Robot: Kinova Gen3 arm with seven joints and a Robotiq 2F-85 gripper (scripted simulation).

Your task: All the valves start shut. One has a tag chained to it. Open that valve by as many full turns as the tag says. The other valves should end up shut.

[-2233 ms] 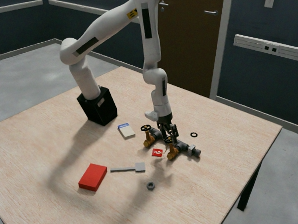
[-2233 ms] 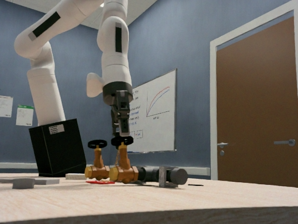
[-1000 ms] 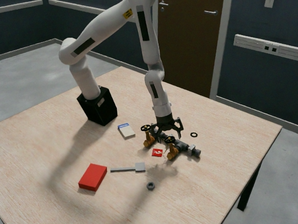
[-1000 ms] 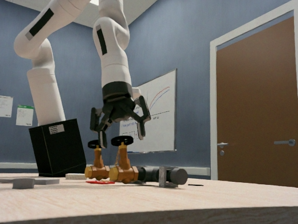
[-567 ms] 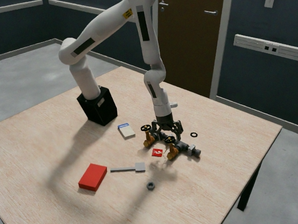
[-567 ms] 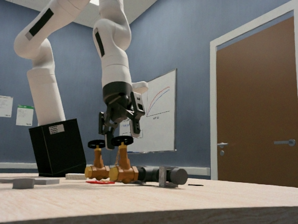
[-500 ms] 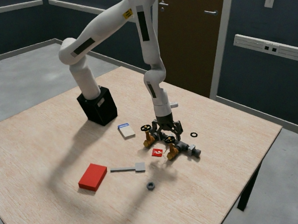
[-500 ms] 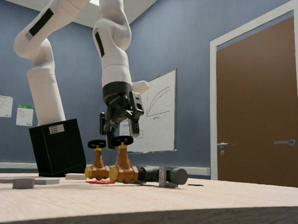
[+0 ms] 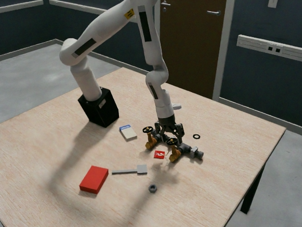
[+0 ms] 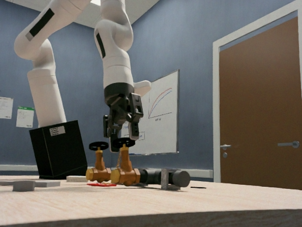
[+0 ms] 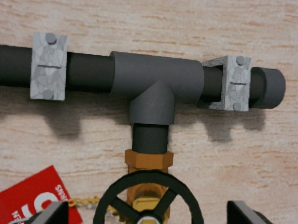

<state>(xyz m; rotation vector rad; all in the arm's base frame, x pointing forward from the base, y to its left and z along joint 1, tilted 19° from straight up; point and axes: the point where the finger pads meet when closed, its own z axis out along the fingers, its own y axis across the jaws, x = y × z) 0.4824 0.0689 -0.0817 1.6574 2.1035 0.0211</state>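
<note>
Right now the red tag is 10 cm below my hand, 6 cm behind it and 3 cm to the right of it. From my hand the other things lie so: red block: 35 cm to the right, 13 cm behind, 8 cm below; then white card box: 29 cm behind, 9 cm below, 3 cm to the right; then grey t-shaped tool: 19 cm to the right, 9 cm below, 6 cm behind.
</note>
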